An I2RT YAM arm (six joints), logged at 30 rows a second.
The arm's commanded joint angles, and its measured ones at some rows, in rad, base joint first. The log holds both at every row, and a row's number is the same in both.
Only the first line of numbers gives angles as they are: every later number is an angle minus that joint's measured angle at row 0.
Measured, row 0:
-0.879, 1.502, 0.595, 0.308, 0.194, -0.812
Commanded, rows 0 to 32:
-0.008, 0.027, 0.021, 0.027, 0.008, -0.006
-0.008, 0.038, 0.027, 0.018, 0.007, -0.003
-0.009, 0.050, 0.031, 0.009, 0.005, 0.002
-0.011, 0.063, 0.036, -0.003, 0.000, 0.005
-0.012, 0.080, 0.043, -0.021, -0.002, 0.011
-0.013, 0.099, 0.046, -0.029, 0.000, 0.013
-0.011, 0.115, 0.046, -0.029, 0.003, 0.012
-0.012, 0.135, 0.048, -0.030, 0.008, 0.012
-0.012, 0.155, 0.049, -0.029, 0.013, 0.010
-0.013, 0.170, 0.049, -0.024, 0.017, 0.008
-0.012, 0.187, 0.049, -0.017, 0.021, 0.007
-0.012, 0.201, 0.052, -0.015, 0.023, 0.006
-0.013, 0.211, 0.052, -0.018, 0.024, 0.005
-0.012, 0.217, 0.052, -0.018, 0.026, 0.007
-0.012, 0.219, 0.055, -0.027, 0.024, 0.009
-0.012, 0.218, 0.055, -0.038, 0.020, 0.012
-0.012, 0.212, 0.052, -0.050, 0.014, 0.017
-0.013, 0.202, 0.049, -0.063, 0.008, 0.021
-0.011, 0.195, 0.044, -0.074, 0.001, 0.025
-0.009, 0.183, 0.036, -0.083, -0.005, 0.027
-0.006, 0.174, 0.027, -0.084, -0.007, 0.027
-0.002, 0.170, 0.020, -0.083, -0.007, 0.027
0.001, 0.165, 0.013, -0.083, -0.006, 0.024
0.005, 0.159, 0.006, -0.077, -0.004, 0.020
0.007, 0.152, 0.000, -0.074, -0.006, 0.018
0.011, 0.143, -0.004, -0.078, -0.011, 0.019
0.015, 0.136, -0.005, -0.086, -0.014, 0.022
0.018, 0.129, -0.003, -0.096, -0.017, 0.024
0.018, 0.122, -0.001, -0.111, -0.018, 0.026
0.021, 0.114, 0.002, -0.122, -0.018, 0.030
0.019, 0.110, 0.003, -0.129, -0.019, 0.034
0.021, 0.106, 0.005, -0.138, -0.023, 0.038
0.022, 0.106, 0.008, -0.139, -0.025, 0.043
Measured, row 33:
0.013, 0.108, 0.033, -0.002, 0.014, 0.013
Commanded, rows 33 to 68:
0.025, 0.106, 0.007, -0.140, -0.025, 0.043
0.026, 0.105, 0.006, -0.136, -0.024, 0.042
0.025, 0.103, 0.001, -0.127, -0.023, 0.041
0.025, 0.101, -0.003, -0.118, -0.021, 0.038
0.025, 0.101, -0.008, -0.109, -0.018, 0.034
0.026, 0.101, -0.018, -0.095, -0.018, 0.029
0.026, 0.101, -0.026, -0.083, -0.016, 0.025
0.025, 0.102, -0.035, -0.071, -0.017, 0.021
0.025, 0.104, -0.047, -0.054, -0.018, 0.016
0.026, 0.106, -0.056, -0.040, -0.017, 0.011
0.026, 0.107, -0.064, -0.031, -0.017, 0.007
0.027, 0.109, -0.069, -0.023, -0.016, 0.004
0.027, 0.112, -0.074, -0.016, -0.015, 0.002
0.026, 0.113, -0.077, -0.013, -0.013, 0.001
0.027, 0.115, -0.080, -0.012, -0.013, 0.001
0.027, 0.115, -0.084, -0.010, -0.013, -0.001
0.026, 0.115, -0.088, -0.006, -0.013, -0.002
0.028, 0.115, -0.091, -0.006, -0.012, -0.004
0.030, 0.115, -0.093, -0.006, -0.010, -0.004
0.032, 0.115, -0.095, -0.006, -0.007, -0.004
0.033, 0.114, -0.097, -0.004, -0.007, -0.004
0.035, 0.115, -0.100, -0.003, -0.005, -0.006
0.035, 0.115, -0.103, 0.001, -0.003, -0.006
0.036, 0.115, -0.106, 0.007, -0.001, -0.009
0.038, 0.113, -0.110, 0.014, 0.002, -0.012
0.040, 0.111, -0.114, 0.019, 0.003, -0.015
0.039, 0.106, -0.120, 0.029, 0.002, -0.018
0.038, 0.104, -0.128, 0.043, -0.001, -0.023
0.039, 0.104, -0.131, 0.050, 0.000, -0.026
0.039, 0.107, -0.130, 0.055, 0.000, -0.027
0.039, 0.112, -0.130, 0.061, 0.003, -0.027
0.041, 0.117, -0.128, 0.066, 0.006, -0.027
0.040, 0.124, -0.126, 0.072, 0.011, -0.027
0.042, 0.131, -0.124, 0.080, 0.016, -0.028
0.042, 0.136, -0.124, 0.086, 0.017, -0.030
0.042, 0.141, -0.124, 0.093, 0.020, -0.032
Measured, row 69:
0.030, 0.094, -0.089, 0.195, 0.027, -0.019
